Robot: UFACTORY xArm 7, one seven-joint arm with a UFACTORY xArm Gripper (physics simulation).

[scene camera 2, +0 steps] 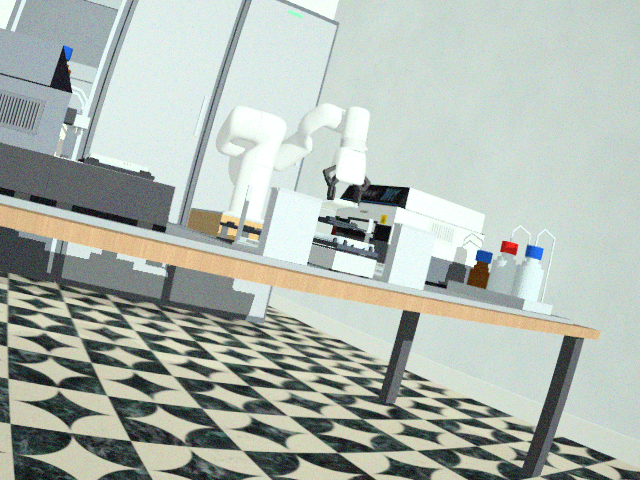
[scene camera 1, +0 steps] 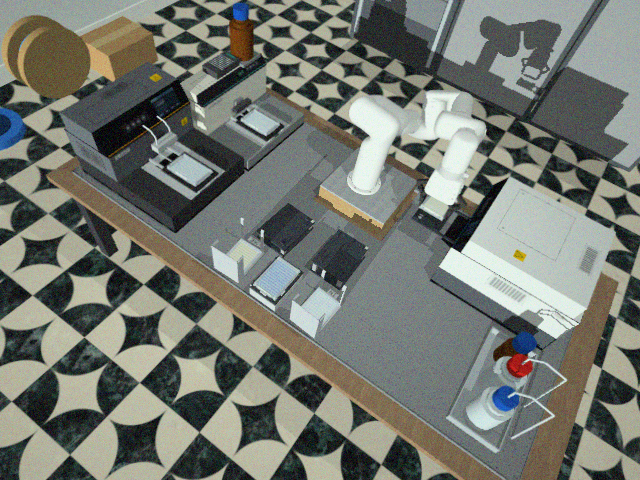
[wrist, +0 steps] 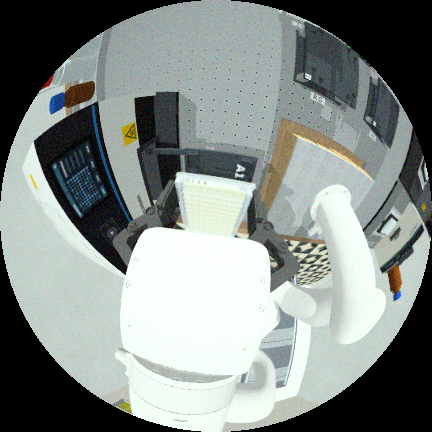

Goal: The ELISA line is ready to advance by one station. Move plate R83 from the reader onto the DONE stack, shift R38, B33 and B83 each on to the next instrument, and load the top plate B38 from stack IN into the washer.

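Places are measured from the arm's base along level axes (x back, y right, z up), in metres.
Where they show: gripper, fingertip midpoint: (scene camera 2: pixel 342 203) (scene camera 1: pixel 433 209) (wrist: pixel 213 192); arm's base at its link origin: (scene camera 1: pixel 363 182) (wrist: pixel 330 204).
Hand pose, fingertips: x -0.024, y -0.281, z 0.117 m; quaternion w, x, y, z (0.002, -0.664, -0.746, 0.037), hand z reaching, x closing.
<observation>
Things, the pixels of their top centre, and the offset from my fingertips. "*": a spot on its surface instead.
- pale yellow well plate at its top centre: (wrist: pixel 208 224) (scene camera 2: pixel 336 199) (scene camera 1: pixel 441 199) dz +0.010, dx +0.045, dy +0.003 m
- dark carrier at its top centre: (wrist: pixel 215 193) (scene camera 2: pixel 331 219) (scene camera 1: pixel 434 212) dz -0.055, dx +0.044, dy +0.003 m
- white reader at its top centre: (wrist: pixel 58 225) (scene camera 1: pixel 542 234) (scene camera 2: pixel 417 197) dz +0.092, dx +0.078, dy -0.303 m
- pale plate at its top centre: (scene camera 2: pixel 116 160) (scene camera 1: pixel 189 168) dz -0.067, dx -0.415, dy +0.711 m
- yellowish plate at its top centre: (scene camera 1: pixel 239 257) dz -0.156, dx -0.503, dy +0.376 m
- bluish plate at its top centre: (scene camera 2: pixel 341 237) (scene camera 1: pixel 277 276) dz -0.109, dx -0.489, dy +0.223 m
- white plate at its top centre: (scene camera 1: pixel 317 308) dz -0.143, dx -0.467, dy +0.072 m
- tray at a spot on its surface: (scene camera 1: pixel 460 395) * dz -0.174, dx -0.367, dy -0.399 m
My gripper (scene camera 1: pixel 434 208) (scene camera 2: pixel 345 202) (wrist: pixel 213 192) is shut on a pale yellow well plate (scene camera 1: pixel 435 206) (scene camera 2: pixel 338 204) (wrist: pixel 214 209), level and raised above the dark carrier (wrist: pixel 215 164) marked A1, beside the white reader (scene camera 1: pixel 558 232) (scene camera 2: pixel 444 212). The held plate's label is unreadable. A pale plate (scene camera 1: pixel 190 170) lies on the dark instrument with white tubes (scene camera 1: pixel 126 124); another plate (scene camera 1: pixel 258 122) lies on the beige instrument (scene camera 1: pixel 227 85). At the table's front edge are a yellowish plate (scene camera 1: pixel 247 255), a bluish plate (scene camera 1: pixel 276 277) and a white plate (scene camera 1: pixel 320 302); their labels are unreadable.
Two dark flat units (scene camera 1: pixel 286 226) (scene camera 1: pixel 338 255) stand between the front plates and the robot's base block (scene camera 1: pixel 336 188). White guard walls (scene camera 1: pixel 226 260) (scene camera 1: pixel 306 315) stand by the outer front plates. A tray (scene camera 1: pixel 460 395) holds several capped bottles with bent tubes at the right.
</observation>
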